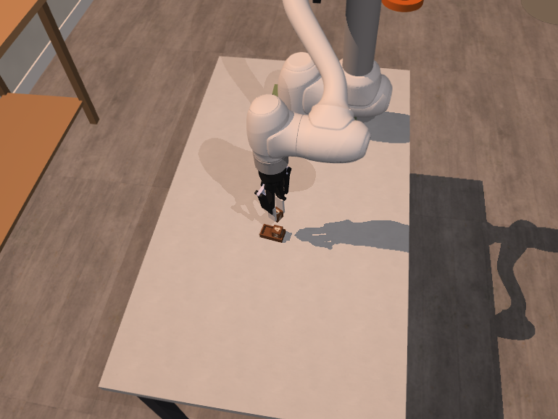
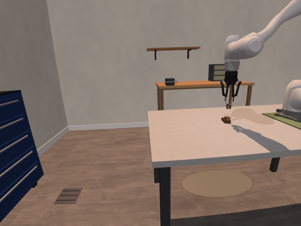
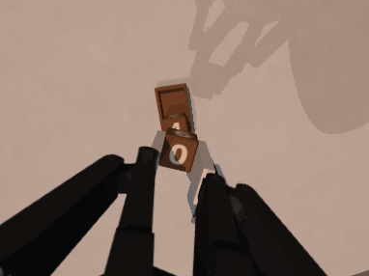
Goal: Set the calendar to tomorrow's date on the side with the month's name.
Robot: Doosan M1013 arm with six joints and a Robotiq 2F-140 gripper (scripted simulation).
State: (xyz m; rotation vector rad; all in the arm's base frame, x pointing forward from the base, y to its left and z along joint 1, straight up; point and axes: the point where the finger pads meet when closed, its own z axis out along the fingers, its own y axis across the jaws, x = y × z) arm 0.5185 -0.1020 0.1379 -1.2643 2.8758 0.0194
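The tray is 20 mm to the right of my hand and 140 mm below it. Round my hand: brown digit cube 30 mm below.
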